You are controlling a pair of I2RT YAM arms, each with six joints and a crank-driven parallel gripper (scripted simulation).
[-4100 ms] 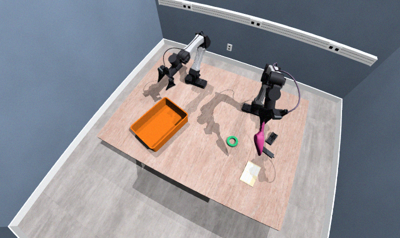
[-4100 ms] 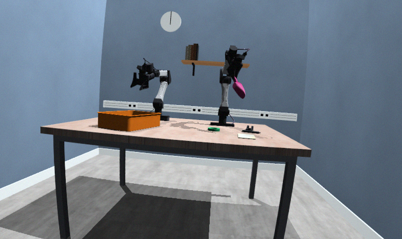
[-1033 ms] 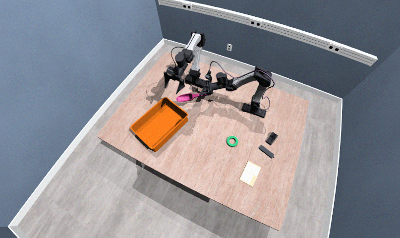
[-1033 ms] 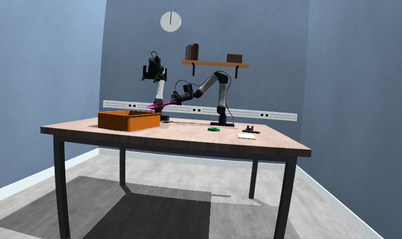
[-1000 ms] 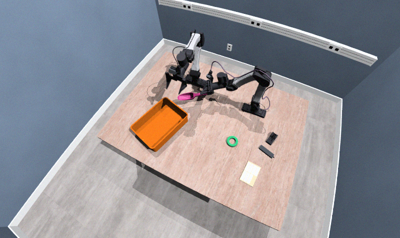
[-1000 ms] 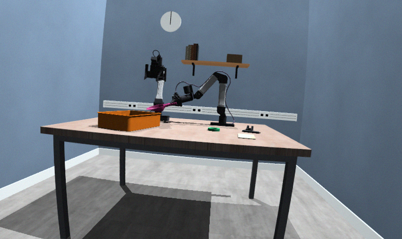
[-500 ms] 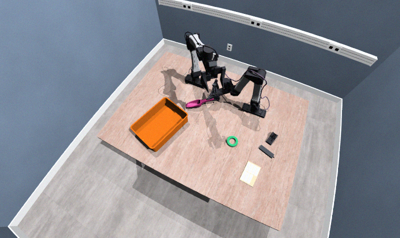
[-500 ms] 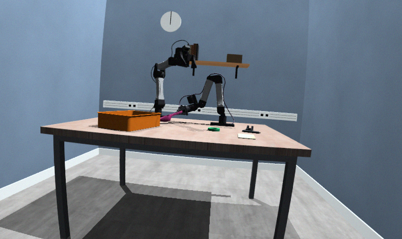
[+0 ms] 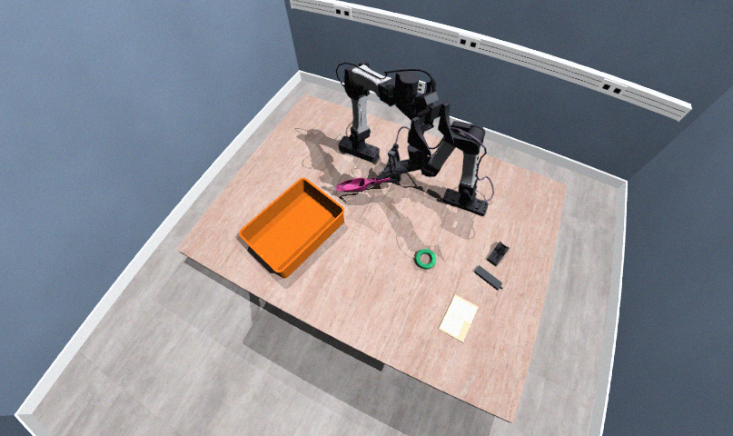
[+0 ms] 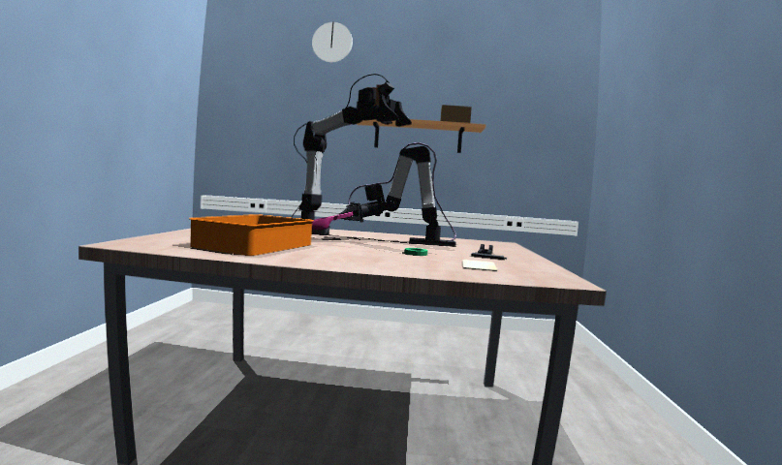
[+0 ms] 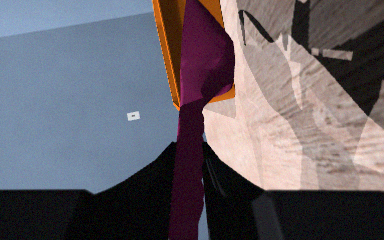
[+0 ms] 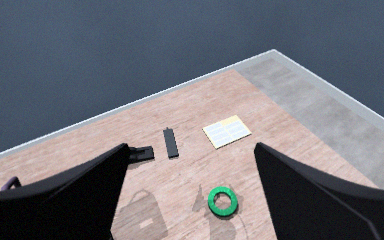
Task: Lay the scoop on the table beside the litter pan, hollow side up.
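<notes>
Right now my left hand is 4 cm short of the magenta scoop, 5 cm to the left of it and 3 cm above it. Also, from my left hand: green ring: 18 cm ahead, 34 cm to the left, 9 cm below; pale card: 32 cm ahead, 56 cm to the left, 10 cm below; black stand: 59 cm to the left, 9 cm below.
</notes>
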